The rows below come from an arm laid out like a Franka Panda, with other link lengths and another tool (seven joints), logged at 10 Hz.
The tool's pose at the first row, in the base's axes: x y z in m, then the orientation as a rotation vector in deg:
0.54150 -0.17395 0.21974 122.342 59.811 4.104
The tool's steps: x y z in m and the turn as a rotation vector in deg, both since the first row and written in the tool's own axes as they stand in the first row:
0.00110 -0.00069 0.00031 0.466 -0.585 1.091
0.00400 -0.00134 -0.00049 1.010 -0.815 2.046
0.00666 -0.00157 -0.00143 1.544 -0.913 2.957
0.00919 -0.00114 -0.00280 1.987 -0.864 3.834
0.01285 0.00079 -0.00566 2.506 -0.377 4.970
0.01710 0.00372 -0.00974 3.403 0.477 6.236
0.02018 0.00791 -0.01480 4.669 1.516 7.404
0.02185 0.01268 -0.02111 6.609 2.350 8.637
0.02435 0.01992 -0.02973 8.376 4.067 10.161
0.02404 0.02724 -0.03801 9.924 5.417 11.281
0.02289 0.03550 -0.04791 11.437 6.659 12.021
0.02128 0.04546 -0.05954 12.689 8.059 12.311
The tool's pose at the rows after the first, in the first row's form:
0.54189 -0.17310 0.21879 123.240 58.424 3.760
0.54311 -0.17033 0.21820 124.190 57.397 3.691
0.54440 -0.16782 0.21805 125.125 56.484 3.749
0.54589 -0.16540 0.21866 125.984 55.665 3.996
0.54860 -0.16188 0.22102 127.117 54.828 4.804
0.55193 -0.15761 0.22476 128.718 54.129 5.886
0.55497 -0.15406 0.23031 130.632 53.703 6.945
0.55702 -0.15098 0.23750 133.153 53.205 7.477
0.56043 -0.14690 0.24773 135.806 52.821 9.239
0.56214 -0.14502 0.25849 137.992 52.613 10.526
0.56334 -0.14313 0.27124 139.945 52.757 11.535
0.56475 -0.14118 0.28645 141.466 53.457 12.648

